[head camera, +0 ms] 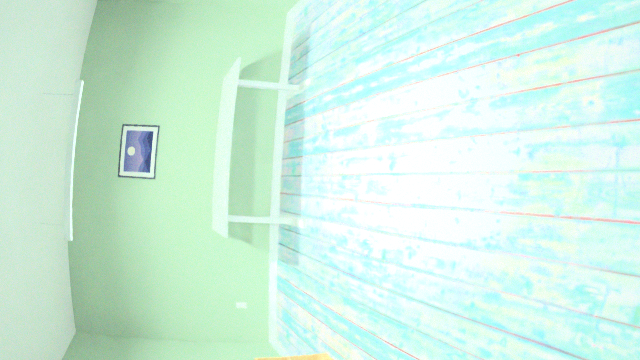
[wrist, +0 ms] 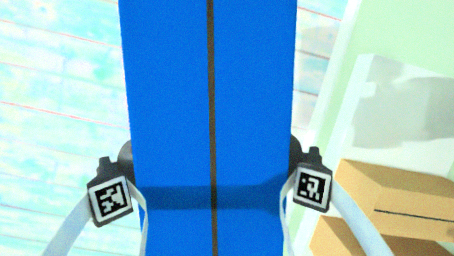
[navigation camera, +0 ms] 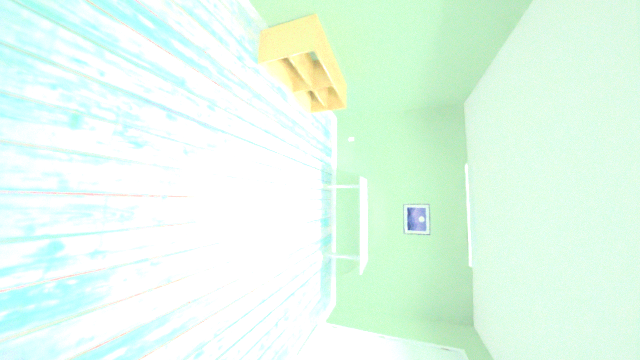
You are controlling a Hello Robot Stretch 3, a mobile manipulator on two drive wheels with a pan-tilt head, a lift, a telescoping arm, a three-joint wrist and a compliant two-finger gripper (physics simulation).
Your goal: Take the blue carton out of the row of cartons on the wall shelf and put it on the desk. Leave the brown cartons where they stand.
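Places are measured from the robot's base along level axes (x ahead, y left, z up), in millimetres.
Pixels of known places: gripper, fingertip midpoint: [wrist: 211, 154].
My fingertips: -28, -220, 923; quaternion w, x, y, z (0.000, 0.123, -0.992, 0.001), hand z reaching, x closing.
Observation:
Behind a point stands the place of what it marks, as x, y, z.
The blue carton [wrist: 170, 100] @(2, -262, 978), with a dark stripe down its face, stands large in the middle of the wrist view. My gripper [wrist: 211, 154] @(-28, -220, 923) is shut on it, with one dark fingertip pressed against each side. Brown cartons [wrist: 410, 192] @(-350, -168, 789) stand on the white wall shelf [wrist: 345, 142] @(-299, -202, 669) at the lower right of the wrist view, to the right of the blue carton and apart from it. A white desk [head camera: 225, 150] @(3511, -326, 720) [navigation camera: 363, 225] @(3634, -414, 720) stands against the far green wall in the head and navigation views. The gripper and the cartons do not show in those two views.
A tan cubby shelf unit [navigation camera: 286, 41] @(1664, 1511, 314) stands on the floor by the wall in the navigation view, and its edge shows at the bottom of the head view. A framed picture [head camera: 139, 151] @(4193, -331, 1567) [navigation camera: 416, 219] @(4190, -338, 1583) hangs above the desk. A white door [navigation camera: 390, 345] @(3247, -2020, 1151) shows at the bottom of the navigation view.

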